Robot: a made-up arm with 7 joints.
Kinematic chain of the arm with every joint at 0, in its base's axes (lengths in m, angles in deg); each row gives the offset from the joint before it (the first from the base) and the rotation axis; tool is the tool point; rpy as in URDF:
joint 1: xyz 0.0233 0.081 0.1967 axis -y
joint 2: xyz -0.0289 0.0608 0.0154 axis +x
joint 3: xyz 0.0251 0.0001 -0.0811 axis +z
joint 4: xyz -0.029 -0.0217 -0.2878 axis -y
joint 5: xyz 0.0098 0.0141 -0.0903 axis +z
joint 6: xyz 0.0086 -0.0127 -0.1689 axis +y
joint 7: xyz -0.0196 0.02 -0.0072 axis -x
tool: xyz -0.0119 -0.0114 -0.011 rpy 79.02 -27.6 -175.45
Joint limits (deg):
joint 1: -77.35..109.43
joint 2: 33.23..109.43
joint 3: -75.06..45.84
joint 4: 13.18..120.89
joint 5: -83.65..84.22
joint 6: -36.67..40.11
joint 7: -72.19..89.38
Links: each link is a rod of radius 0.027 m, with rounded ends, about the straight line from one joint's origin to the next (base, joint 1, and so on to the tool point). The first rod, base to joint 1, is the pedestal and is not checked.
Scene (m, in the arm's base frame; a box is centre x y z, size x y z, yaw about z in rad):
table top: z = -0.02
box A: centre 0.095 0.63 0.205 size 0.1 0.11 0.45 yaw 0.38
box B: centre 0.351 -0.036 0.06 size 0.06 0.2 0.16 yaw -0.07
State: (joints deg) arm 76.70 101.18 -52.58 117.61 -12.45 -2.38 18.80
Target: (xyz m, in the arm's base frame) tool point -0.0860 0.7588 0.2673
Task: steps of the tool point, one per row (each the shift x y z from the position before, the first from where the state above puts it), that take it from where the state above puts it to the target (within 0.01 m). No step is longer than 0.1 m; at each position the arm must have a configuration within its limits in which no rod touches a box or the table.
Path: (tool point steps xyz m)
1: -0.0175 0.0054 0.0235
2: -0.0225 0.0050 0.0209
3: -0.0272 0.0047 0.0166
4: -0.0308 0.0043 0.0113
5: -0.0332 0.0039 0.0049
6: -0.0329 0.0638 0.0159
7: -0.0419 0.0579 0.0009
8: -0.0462 0.0492 -0.0137
9: 0.0221 0.0496 -0.0181
10: 0.0097 0.0406 -0.0283
11: -0.0058 0.0299 -0.0310
12: -0.0212 0.0188 -0.0255

